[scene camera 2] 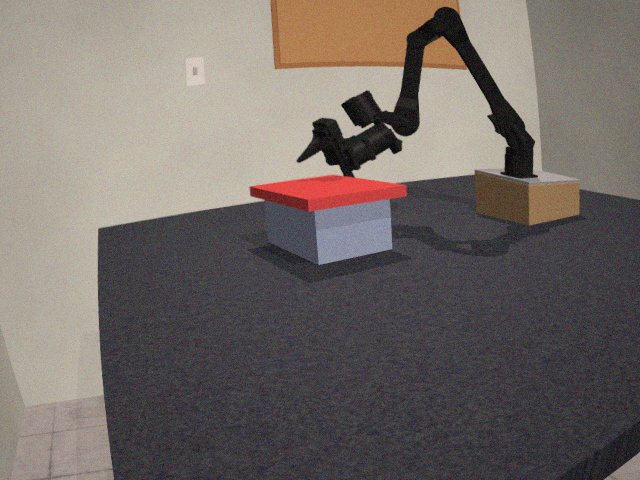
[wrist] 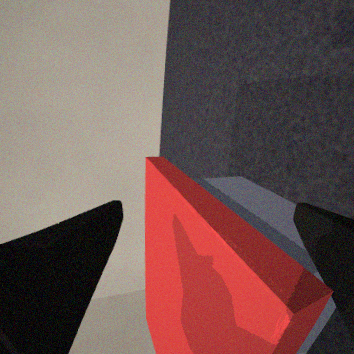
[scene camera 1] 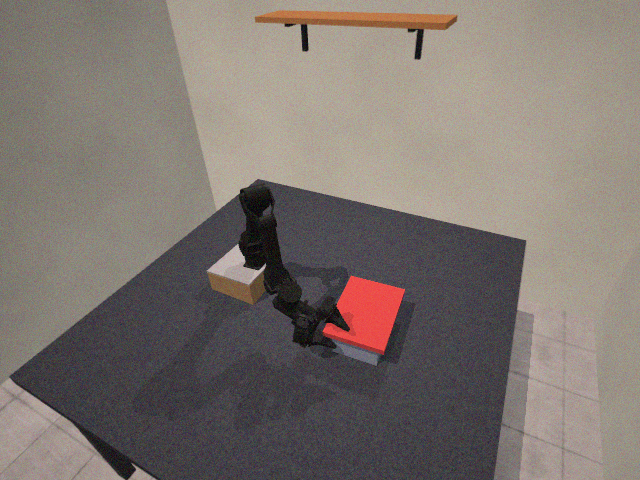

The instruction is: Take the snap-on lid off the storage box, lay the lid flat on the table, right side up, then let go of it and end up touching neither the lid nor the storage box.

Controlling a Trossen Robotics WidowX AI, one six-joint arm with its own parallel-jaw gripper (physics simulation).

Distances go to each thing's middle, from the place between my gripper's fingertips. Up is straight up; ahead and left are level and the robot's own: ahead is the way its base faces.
Right now my hand is 3 cm short of the red lid (scene camera 1: 369,308) and 12 cm to the right of it.
